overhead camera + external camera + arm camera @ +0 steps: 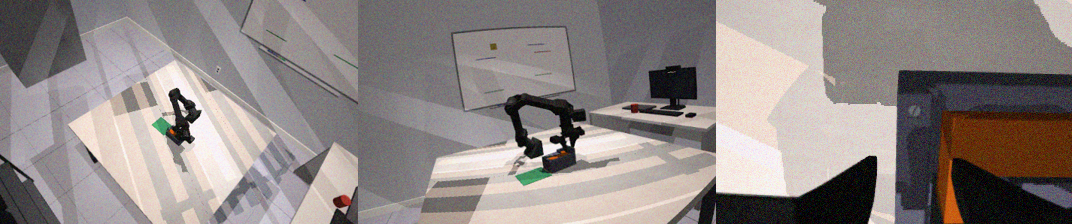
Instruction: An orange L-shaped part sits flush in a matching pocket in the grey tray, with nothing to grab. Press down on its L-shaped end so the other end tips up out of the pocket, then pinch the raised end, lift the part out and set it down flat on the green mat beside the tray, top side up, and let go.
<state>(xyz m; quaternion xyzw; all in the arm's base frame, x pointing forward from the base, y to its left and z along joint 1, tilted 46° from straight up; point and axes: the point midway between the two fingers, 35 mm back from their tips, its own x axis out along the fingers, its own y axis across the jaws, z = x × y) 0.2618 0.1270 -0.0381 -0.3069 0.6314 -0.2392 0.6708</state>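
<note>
Right now my gripper tip is 60 mm to the left of the orange L-shaped part and 10 mm above it. Round my gripper tip: green mat (10 mm ahead, 220 mm to the right, 80 mm below).
</note>
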